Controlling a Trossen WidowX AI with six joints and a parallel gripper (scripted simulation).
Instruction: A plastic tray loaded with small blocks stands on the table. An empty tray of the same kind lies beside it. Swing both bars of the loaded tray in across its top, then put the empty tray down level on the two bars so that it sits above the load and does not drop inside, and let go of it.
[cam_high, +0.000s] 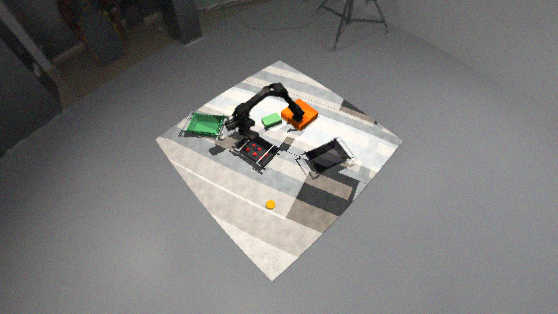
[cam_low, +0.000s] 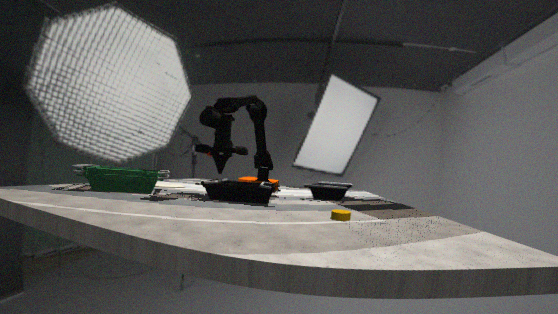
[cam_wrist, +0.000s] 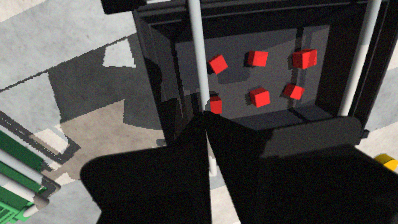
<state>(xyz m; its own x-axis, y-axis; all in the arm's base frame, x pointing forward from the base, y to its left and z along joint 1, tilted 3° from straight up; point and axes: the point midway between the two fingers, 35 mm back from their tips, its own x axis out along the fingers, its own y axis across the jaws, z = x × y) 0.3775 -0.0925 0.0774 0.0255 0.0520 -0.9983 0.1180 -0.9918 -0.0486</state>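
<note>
The black tray is 430 mm to the left of my gripper tip, 280 mm behind it and 40 mm below it. The rest, counted from my gripper tip: light green block (250 mm behind, 70 mm below, 40 mm to the right); yellow disc (400 mm to the left, 180 mm ahead, 80 mm below).
</note>
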